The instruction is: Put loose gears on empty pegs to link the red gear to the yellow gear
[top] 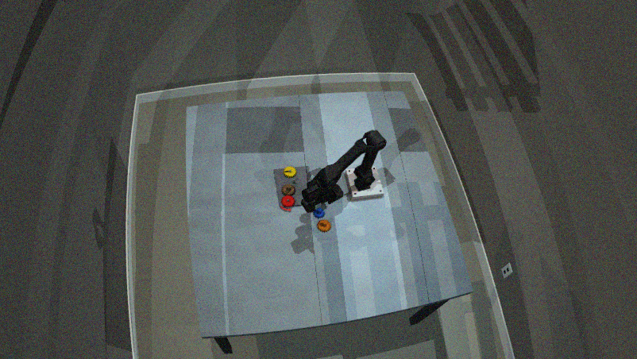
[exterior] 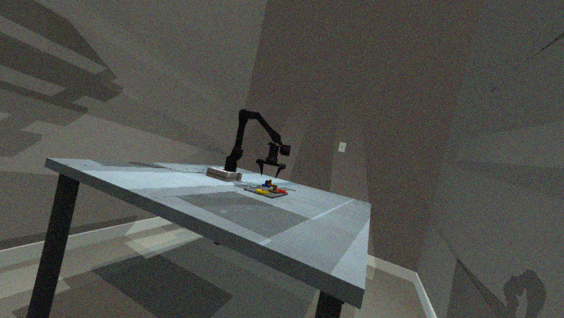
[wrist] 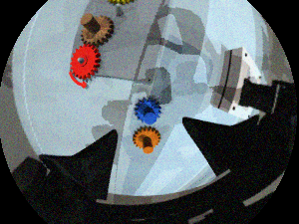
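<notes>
Right now the blue gear is 50 mm below my gripper tip. The rest, counted from my gripper tip: red arrow mark (140 mm ahead, 60 mm to the right, 50 mm below); orange gear (70 mm to the left, 50 mm below); red gear (120 mm ahead, 90 mm to the right, 50 mm below).
</notes>
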